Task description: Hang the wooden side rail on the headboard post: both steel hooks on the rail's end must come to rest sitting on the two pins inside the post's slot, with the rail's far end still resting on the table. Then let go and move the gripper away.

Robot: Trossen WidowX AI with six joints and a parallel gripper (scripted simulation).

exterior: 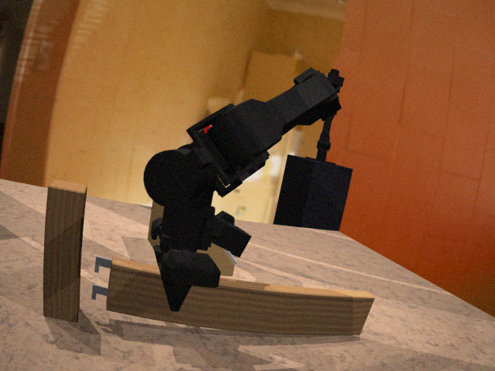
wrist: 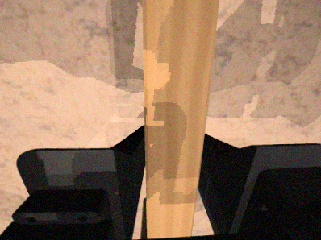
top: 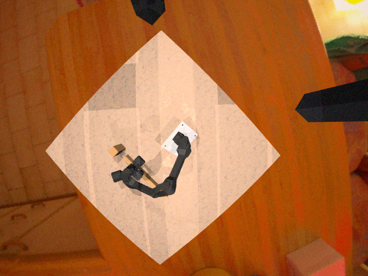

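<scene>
Right now the headboard post is 20 mm behind my gripper tip, 150 mm to the right of it and 40 mm above it.
</scene>
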